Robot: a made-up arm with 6 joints.
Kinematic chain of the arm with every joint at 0, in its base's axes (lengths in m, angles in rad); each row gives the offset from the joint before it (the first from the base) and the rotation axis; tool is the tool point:
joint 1: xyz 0 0 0.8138 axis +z
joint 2: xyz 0.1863 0 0 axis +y
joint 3: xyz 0 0 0.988 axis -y
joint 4: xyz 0 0 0.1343 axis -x
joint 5: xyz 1.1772 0 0 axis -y
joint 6: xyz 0.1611 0 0 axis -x
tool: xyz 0 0 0
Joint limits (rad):
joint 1: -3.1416..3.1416
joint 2: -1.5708..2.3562
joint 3: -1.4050..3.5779
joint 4: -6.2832..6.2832
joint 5: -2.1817..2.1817
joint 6: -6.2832..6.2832
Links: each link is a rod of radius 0.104 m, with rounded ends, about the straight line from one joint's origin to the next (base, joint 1, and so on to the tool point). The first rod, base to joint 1, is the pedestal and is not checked.
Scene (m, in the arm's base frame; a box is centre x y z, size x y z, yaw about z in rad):
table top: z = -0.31
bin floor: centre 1.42 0.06 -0.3 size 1 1.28 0.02 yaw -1.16
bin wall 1: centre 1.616 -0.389 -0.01 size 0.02 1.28 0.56 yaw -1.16
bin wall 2: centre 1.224 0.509 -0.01 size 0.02 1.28 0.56 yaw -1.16
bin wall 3: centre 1.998 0.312 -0.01 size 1 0.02 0.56 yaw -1.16
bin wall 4: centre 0.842 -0.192 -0.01 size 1 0.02 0.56 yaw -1.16
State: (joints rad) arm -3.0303 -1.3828 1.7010 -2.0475 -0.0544 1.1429
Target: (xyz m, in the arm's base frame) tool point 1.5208 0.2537 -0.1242
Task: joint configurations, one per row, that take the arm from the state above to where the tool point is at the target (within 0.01 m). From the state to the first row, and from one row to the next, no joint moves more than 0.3 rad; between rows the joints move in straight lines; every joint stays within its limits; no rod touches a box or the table.
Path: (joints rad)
1: -3.0674 -1.3156 1.9574 -2.0943 -0.0401 1.1658
2: -3.1045 -1.2484 2.2139 -2.1412 -0.0258 1.1887
3: -3.1416 -1.1812 2.4703 -2.1880 -0.0115 1.2115
4: -2.9660 -1.3932 2.6164 -2.0565 -0.1114 1.1429

